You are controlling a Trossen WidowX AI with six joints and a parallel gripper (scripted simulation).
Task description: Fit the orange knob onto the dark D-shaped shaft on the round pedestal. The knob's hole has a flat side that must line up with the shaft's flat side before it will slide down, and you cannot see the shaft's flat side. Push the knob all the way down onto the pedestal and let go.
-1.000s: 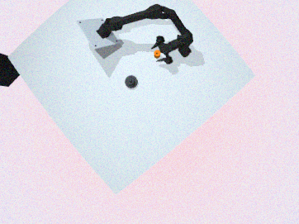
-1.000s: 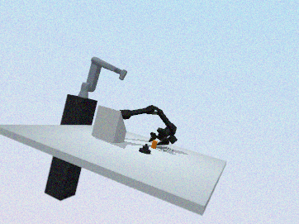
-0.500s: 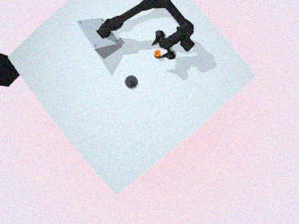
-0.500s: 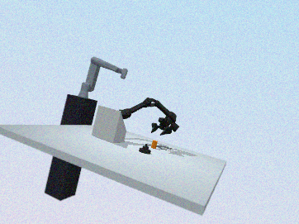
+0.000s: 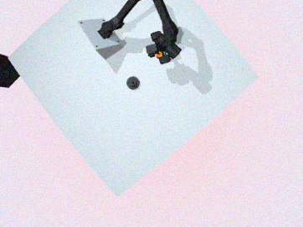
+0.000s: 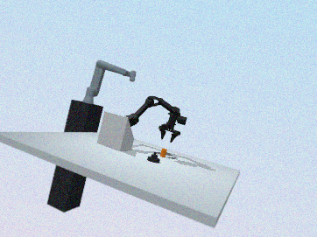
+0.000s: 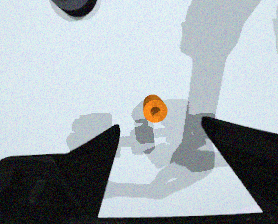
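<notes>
Now: gripper tip 10 mm to the right of the orange knob and 90 mm above it. Round my gripper tip: dark round pedestal: 30 mm ahead, 240 mm to the right, 90 mm below.
</notes>
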